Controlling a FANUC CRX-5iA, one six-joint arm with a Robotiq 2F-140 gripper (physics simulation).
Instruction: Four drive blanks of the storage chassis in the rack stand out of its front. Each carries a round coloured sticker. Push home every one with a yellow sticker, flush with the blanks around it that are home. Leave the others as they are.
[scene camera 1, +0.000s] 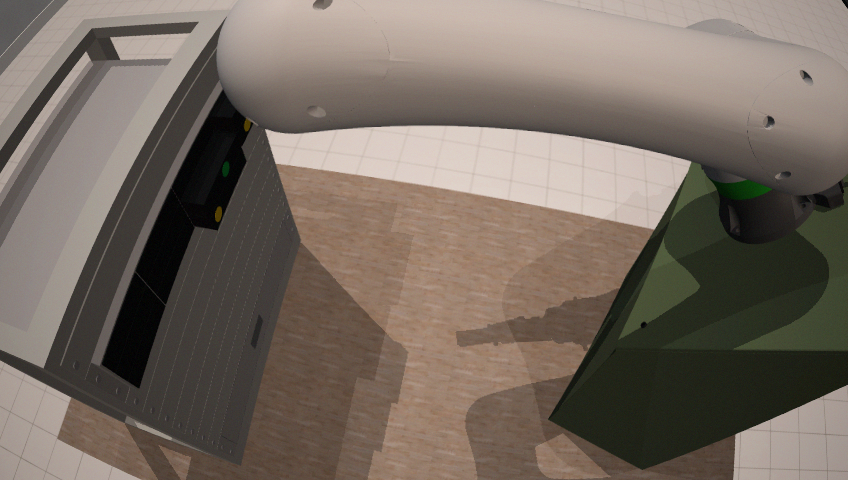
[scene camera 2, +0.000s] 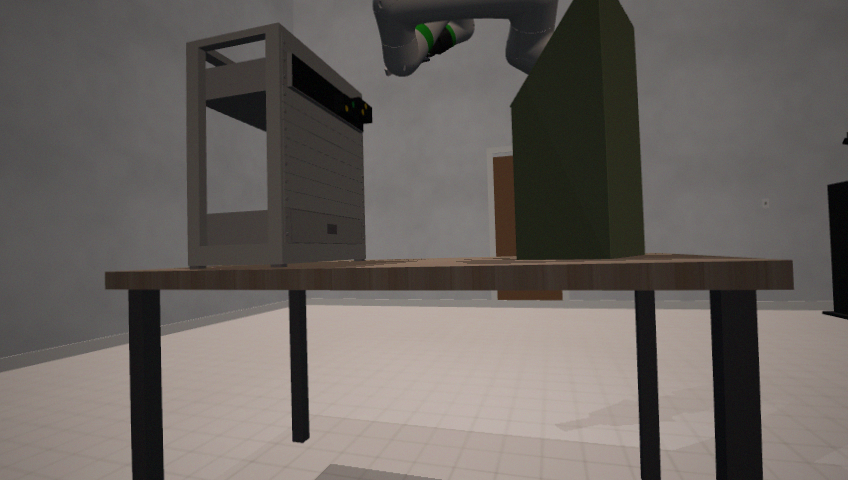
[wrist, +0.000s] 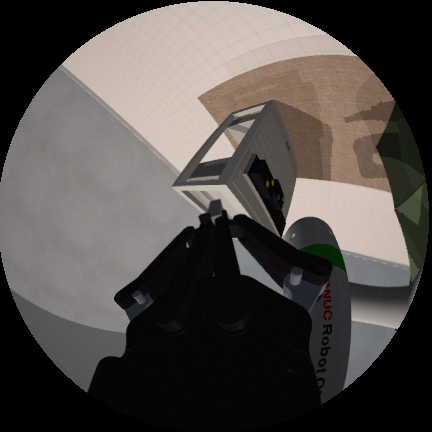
grey rack: scene camera 1; scene camera 2; wrist 258, 179
same spot on grey rack: (scene camera 2: 313, 118) = (scene camera 1: 174, 307)
